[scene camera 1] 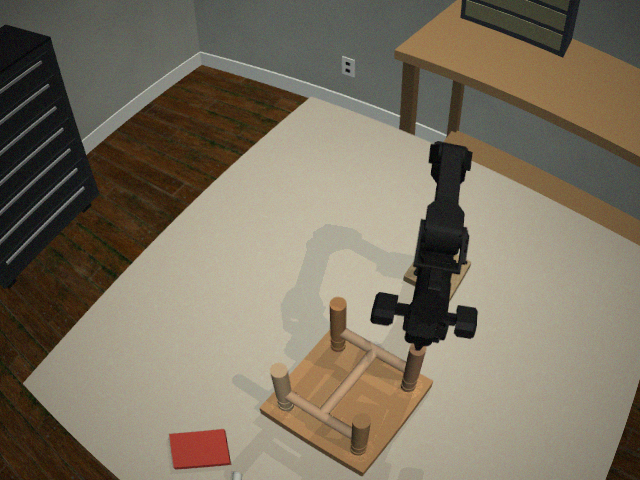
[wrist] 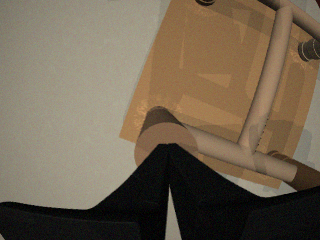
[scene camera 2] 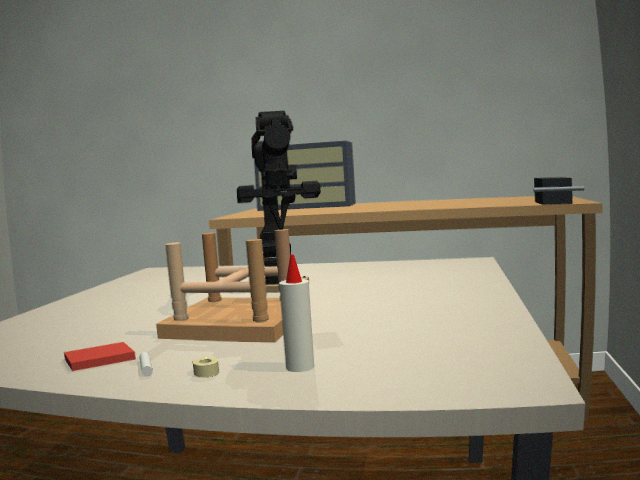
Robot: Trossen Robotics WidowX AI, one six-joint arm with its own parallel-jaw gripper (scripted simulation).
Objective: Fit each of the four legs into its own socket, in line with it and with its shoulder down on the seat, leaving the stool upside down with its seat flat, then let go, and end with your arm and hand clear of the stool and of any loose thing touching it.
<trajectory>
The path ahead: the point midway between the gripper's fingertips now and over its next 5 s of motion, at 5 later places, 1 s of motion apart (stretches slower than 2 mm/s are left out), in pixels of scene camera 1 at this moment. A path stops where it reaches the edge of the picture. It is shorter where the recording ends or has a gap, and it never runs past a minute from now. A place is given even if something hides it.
My gripper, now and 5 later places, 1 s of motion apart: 417, 348; 418, 352; 419, 346; 364, 412; 361, 423; 361, 422
</trajectory>
